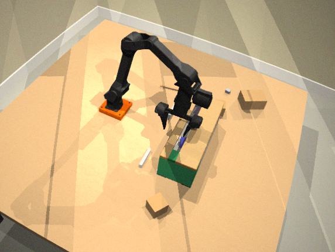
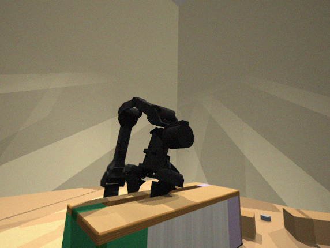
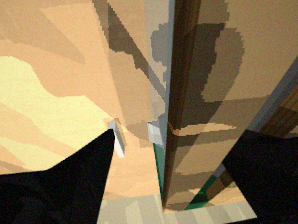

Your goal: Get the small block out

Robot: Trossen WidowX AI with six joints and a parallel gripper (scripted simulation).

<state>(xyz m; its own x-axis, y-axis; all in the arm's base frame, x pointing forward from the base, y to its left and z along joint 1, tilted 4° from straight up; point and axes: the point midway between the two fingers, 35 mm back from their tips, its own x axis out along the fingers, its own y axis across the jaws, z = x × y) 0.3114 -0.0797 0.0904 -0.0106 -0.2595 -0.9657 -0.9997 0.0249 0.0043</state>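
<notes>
Right now the box is 4 cm ahead of my gripper tip, 4 cm to the left of it and 2 cm below it. The rest, counted from my gripper tip: tan cube (5 cm ahead, 30 cm to the right, 6 cm below); then wooden stick (9 cm behind, 34 cm to the left, 8 cm below); then blue block (6 cm ahead, 3 cm to the right).
</notes>
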